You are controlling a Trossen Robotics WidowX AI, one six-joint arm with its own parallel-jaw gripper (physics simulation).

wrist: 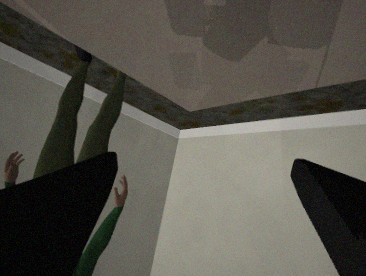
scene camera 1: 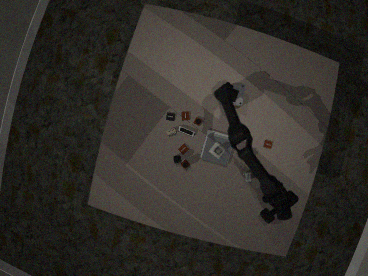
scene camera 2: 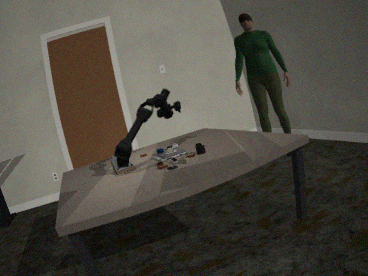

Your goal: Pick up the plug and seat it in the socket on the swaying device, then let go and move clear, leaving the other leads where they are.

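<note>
My gripper (scene camera 1: 276, 215) (scene camera 2: 172, 110) (wrist: 205, 164) is open and empty, high above the table and past the device. In the wrist view its two black fingers stand wide apart before the wall. The device is a light grey plate (scene camera 1: 208, 156) (scene camera 2: 169, 158) with a pale square block (scene camera 1: 217, 149) on top. A small blue piece (scene camera 2: 160, 150), which looks like the plug, shows beside the device in scene camera 2; in scene camera 1 the arm seems to cover it. The socket opening and the leads are too small to tell apart.
Left of the device lie several small blocks, among them a red-brown one (scene camera 1: 186, 115), a dark one (scene camera 1: 170, 116) and a black-and-white bar (scene camera 1: 187, 130). A red-brown block (scene camera 1: 268, 144) and a pale piece (scene camera 1: 247, 176) lie right of it. A person (scene camera 2: 260, 60) stands beyond the table (scene camera 2: 240, 150).
</note>
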